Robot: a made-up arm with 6 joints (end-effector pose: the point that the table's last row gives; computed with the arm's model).
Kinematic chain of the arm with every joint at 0, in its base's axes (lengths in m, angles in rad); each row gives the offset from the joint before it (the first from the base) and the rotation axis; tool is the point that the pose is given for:
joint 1: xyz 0 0 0.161 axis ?
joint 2: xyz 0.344 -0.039 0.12 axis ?
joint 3: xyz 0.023 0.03 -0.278 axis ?
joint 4: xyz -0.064 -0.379 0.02 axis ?
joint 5: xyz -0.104 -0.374 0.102 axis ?
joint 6: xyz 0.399 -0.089 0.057 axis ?
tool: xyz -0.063 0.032 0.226
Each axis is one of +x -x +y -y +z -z.
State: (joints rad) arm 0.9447 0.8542 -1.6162 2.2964 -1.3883 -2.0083
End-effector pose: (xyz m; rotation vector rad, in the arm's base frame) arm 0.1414 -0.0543 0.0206 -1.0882 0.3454 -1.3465
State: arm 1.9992 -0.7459 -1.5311 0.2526 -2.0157 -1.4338
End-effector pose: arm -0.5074 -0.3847 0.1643 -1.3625 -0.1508 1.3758
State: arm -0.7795 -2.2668 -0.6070 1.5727 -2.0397 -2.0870
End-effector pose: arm 0.4824 0.0074 0.4604 1.1389 1.9405 0.9164
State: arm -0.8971 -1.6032 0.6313 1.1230 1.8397 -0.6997
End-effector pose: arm 0.7477 0.5173 0.5296 2.2194 1.3163 1.6796
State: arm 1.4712 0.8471 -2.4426 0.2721 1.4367 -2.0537
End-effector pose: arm 0.4244 -0.6009 -0.0317 2.3296 -1.1838 -0.3871
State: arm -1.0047 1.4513 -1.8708 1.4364 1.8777 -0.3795
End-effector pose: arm -0.2429 0.1661 0.5678 -1.2816 -0.0161 0.9092
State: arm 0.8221 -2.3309 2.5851 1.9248 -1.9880 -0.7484
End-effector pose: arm 0.4299 0.3892 0.0770 2.4644 -1.5077 -1.0240
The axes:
joint 1: +y
joint 2: -x
joint 3: +y
joint 4: +z
joint 5: +x
joint 6: +y

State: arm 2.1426 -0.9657 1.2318 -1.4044 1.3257 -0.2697
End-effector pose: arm -0.2899 -0.7175 0.0289 -1.2285 2.0395 -1.7935
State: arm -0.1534 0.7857 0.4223 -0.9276 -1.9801 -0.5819
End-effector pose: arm 0.2311 -0.5232 0.5982 -2.5324 0.9689 -0.1781
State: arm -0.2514 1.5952 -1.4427 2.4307 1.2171 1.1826
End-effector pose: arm 0.2860 -0.3569 -0.0525 2.0468 -1.8470 0.4945
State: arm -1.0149 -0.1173 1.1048 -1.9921 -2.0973 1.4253
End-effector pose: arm -0.0559 -0.7818 0.4803 0.4197 -1.9618 1.6519
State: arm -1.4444 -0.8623 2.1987 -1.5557 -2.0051 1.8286
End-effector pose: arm 0.6857 -0.5522 0.7728 1.5527 -1.1040 2.1296
